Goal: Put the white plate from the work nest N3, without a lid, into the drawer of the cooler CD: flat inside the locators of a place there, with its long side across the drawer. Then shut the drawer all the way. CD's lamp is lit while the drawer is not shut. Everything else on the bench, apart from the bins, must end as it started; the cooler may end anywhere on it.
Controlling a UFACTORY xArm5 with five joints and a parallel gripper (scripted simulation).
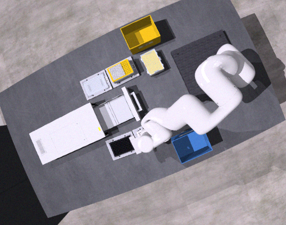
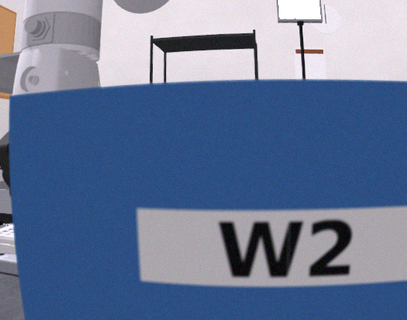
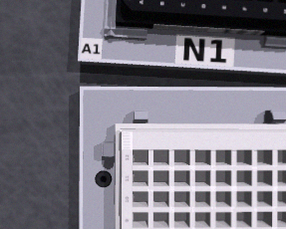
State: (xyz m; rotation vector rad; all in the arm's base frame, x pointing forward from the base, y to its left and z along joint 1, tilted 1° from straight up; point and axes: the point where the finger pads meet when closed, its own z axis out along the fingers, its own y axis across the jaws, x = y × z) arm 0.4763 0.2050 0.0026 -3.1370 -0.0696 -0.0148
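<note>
Right now the white plate is 1 cm below my hand. Round my hand: blue bin W2: 19 cm behind, 13 cm to the left, 1 cm above; nest: 3 cm below; black plate: 17 cm ahead, 1 cm below.
</note>
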